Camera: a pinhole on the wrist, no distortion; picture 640 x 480 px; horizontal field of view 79.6 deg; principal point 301.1 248.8 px. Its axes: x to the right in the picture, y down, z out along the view. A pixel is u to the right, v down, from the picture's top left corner.
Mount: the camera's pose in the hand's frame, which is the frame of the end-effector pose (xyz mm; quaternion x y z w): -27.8 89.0 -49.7 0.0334 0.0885 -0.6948 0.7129
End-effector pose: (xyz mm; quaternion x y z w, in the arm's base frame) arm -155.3 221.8 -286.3 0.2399 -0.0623 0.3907 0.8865
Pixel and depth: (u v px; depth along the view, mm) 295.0 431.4 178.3
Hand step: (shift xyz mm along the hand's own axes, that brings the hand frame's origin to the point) 70.9 64.1 119.5
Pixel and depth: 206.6 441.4 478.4
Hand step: 247.2 131.0 422.4
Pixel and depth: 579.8 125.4 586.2
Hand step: -160.8 -436.0 466.8
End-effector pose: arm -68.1 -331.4 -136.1 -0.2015 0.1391 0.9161 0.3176
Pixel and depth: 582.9 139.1 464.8
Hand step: -116.6 -330.4 357.9
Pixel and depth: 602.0 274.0 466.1
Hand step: 46.7 -349.2 342.7
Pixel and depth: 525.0 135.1 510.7
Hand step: -132.1 -296.2 411.9
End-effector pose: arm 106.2 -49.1 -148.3 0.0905 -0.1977 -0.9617 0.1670
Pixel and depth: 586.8 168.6 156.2
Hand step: -45.7 -53.1 86.1
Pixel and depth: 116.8 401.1 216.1
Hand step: 72.9 157.0 174.0
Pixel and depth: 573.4 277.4 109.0
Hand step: -9.6 -5.4 43.4
